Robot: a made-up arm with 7 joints. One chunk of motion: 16 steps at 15 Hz.
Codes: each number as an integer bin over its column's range. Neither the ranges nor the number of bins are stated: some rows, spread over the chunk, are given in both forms.
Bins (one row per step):
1: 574 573 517 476 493 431 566
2: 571 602 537 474 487 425 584
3: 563 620 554 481 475 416 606
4: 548 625 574 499 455 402 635
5: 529 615 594 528 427 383 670
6: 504 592 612 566 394 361 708
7: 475 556 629 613 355 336 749
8: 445 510 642 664 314 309 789
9: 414 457 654 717 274 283 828
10: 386 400 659 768 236 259 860
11: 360 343 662 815 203 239 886
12: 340 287 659 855 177 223 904
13: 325 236 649 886 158 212 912
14: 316 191 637 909 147 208 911
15: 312 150 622 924 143 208 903
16: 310 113 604 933 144 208 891
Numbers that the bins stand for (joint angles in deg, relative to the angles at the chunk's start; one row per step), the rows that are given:
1: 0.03 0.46 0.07 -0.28 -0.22 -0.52 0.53
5: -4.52 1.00 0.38 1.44 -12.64 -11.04 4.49
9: -16.14 -1.05 0.62 7.68 -41.44 -32.96 10.50
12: -23.63 -3.27 0.64 12.24 -59.69 -46.11 13.39
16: -26.66 -5.53 0.42 14.82 -65.90 -49.40 12.89
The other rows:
2: -0.27 0.83 0.15 -0.34 -1.35 -1.83 1.21
3: -1.08 1.07 0.22 -0.11 -3.61 -3.80 2.05
4: -2.60 1.13 0.30 0.48 -7.37 -6.87 3.15
6: -7.05 0.70 0.45 2.70 -18.85 -15.86 5.93
7: -9.98 0.24 0.52 4.25 -26.19 -21.34 7.49
8: -13.01 -0.36 0.57 5.93 -33.91 -27.26 9.01
10: -18.97 -1.79 0.64 9.37 -48.59 -38.22 11.71
11: -21.60 -2.54 0.65 10.92 -54.80 -42.61 12.70
13: -25.14 -3.93 0.60 13.27 -63.27 -48.53 13.69
14: -26.05 -4.51 0.55 14.03 -65.34 -49.40 13.65
15: -26.46 -5.05 0.49 14.52 -66.09 -49.40 13.35

